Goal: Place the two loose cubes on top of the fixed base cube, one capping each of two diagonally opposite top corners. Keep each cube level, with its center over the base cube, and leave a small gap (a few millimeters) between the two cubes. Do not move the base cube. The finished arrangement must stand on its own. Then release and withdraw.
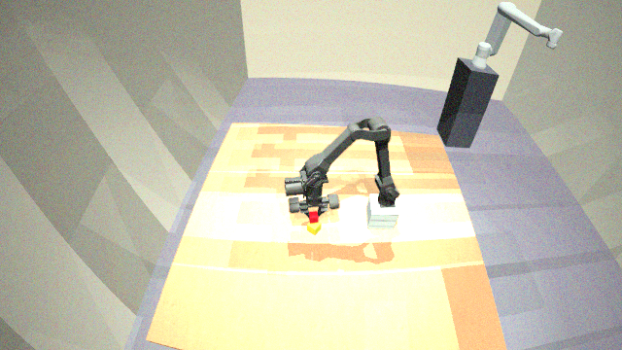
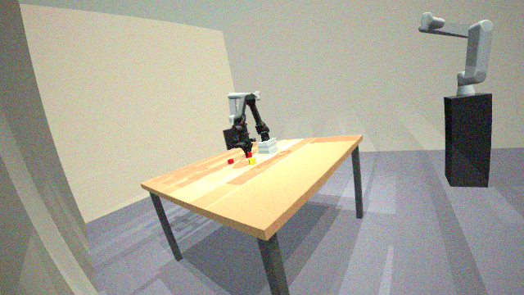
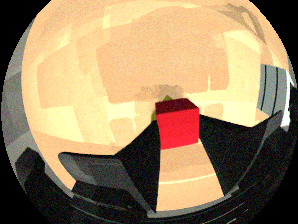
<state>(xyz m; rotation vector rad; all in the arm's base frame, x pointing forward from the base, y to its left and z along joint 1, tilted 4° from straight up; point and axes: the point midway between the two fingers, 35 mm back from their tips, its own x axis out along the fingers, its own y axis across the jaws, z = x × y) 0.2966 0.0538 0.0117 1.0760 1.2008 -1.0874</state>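
Right now the yellow base cube is 5 cm below my gripper tip and 2 cm to the left of it.
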